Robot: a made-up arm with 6 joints. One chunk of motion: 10 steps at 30 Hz.
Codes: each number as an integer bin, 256 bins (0 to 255) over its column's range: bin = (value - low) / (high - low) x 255, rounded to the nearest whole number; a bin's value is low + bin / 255 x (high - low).
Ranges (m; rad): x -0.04..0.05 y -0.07..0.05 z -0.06..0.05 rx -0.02..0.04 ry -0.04..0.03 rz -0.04..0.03
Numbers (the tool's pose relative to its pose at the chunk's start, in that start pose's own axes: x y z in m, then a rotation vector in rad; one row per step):
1: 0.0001 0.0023 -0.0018 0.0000 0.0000 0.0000
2: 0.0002 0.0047 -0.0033 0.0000 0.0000 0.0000
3: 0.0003 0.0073 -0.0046 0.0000 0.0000 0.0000
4: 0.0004 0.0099 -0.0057 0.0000 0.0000 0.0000
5: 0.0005 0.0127 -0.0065 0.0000 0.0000 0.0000
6: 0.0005 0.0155 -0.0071 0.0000 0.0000 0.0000
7: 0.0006 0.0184 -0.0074 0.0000 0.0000 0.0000
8: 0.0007 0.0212 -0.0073 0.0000 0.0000 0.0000
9: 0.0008 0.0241 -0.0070 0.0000 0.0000 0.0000
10: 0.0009 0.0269 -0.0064 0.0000 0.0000 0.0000
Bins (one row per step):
1: 114 154 135 85 146 146
2: 114 159 131 85 146 146
3: 114 164 128 85 146 146
4: 114 170 126 85 146 146
5: 115 176 124 85 146 146
6: 115 182 123 85 146 146
7: 115 188 122 85 146 146
8: 115 194 122 85 146 146
9: 116 200 123 85 146 146
10: 116 206 124 85 146 146

